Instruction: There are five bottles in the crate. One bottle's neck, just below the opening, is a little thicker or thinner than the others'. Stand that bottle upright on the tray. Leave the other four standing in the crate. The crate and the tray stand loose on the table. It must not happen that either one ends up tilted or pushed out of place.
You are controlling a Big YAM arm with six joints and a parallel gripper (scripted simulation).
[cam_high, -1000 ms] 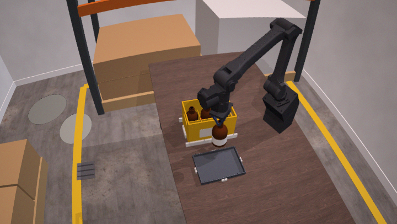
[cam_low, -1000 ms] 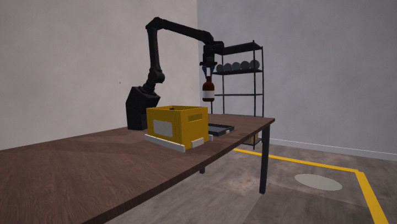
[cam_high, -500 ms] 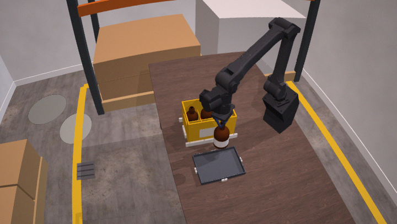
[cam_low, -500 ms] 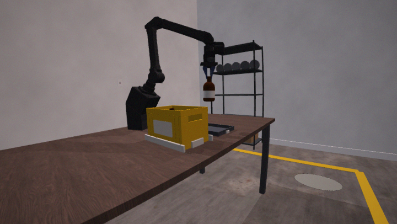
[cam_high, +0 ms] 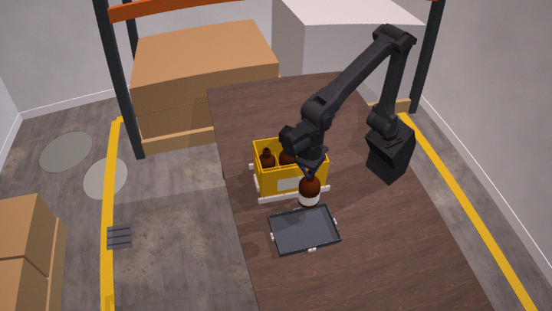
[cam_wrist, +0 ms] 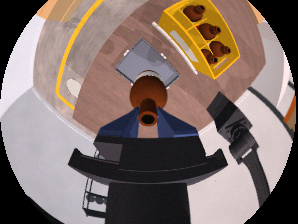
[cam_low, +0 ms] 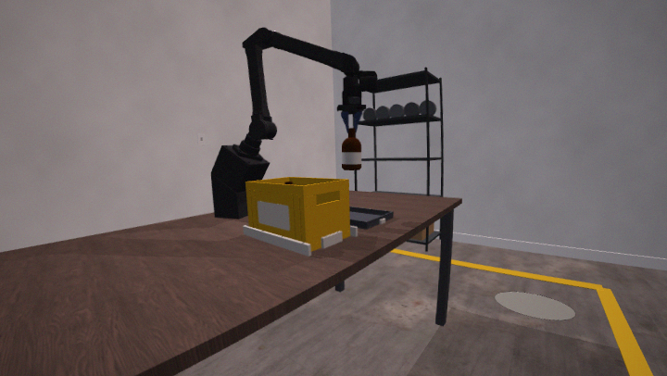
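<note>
Right now the glass bottle is 70 mm below my hand. From my hand the other things lie so: dark tray 10 mm behind, 320 mm below; then yellow crate 20 mm ahead, 270 mm to the right, 250 mm below.
</note>
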